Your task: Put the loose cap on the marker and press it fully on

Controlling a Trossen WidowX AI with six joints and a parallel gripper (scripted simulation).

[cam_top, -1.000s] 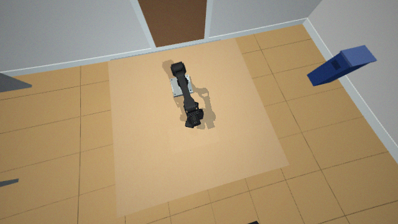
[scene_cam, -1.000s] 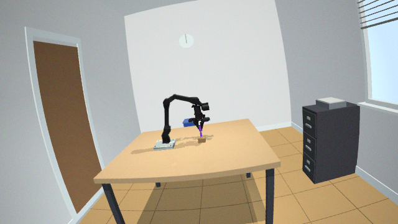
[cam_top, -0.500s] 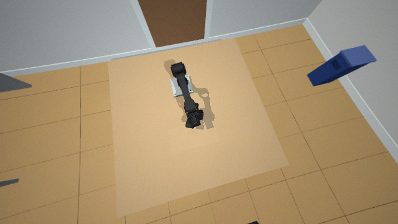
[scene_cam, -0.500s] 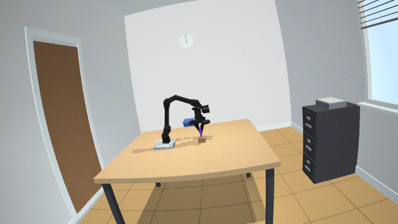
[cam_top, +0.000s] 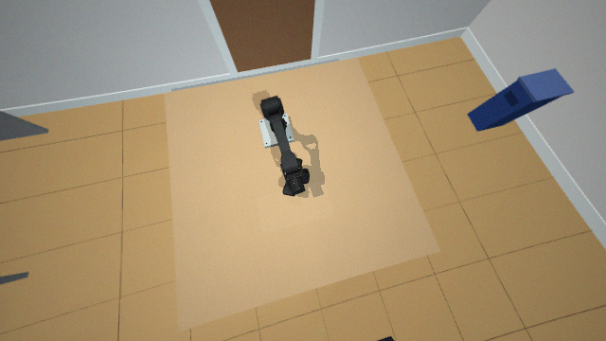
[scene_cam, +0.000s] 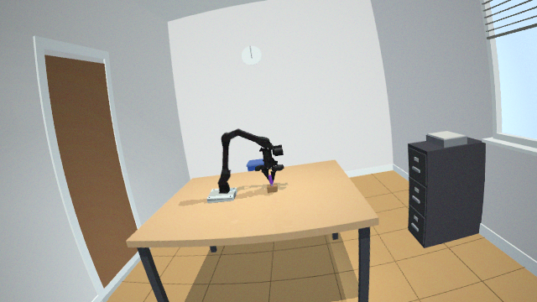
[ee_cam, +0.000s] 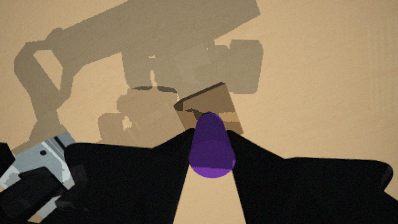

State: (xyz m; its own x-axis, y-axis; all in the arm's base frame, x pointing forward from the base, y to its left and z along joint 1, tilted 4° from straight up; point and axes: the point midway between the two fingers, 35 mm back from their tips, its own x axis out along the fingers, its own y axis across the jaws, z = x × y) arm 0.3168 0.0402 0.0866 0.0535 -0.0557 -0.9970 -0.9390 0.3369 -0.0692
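Right now the purple cap is 1 cm above my gripper tip. Also, from my gripper tip: holder block 5 cm below.
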